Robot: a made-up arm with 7 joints.
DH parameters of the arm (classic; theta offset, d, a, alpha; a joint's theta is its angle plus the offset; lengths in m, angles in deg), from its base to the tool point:
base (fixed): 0 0.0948 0 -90
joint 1: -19.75 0 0.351 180
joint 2: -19.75 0.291 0.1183 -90
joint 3: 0 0.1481 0.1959 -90
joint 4: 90 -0.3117 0.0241 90
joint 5: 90 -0.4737 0.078 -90
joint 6: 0 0.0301 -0.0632 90
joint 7: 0 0.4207 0.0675 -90
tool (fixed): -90 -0.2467 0 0
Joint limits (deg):
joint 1: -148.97..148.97
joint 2: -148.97..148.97
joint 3: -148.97..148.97
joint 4: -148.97..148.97
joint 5: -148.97..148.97
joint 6: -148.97..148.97
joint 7: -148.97..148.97
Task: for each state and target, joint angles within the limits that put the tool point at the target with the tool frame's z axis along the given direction. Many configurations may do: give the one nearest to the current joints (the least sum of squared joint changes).
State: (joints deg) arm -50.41 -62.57 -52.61 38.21 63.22 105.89 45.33
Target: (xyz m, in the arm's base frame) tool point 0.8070 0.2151 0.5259 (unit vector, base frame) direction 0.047 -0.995 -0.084
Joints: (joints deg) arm -29.87 -83.50 -99.01 12.40 29.02 108.33 87.13
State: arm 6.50 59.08 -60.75 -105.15 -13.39 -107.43 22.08
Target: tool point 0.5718 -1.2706 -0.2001 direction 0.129 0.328 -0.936
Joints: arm 47.43 48.20 -40.42 -137.43 4.62 -125.45 41.79
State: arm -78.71 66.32 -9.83 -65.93 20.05 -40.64 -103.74
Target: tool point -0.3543 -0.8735 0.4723 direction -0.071 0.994 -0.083
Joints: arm -85.07 76.43 -11.70 -60.36 20.67 -0.47 -99.69
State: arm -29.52 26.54 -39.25 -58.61 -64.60 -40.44 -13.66
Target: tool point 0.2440 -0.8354 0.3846 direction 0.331 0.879 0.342
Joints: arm -17.43 24.53 -16.81 -69.34 -85.29 -21.66 -15.97
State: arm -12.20 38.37 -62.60 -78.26 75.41 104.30 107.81
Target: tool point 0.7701 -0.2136 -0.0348 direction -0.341 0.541 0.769
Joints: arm -48.02 24.36 -88.48 -84.16 57.49 148.97 103.42
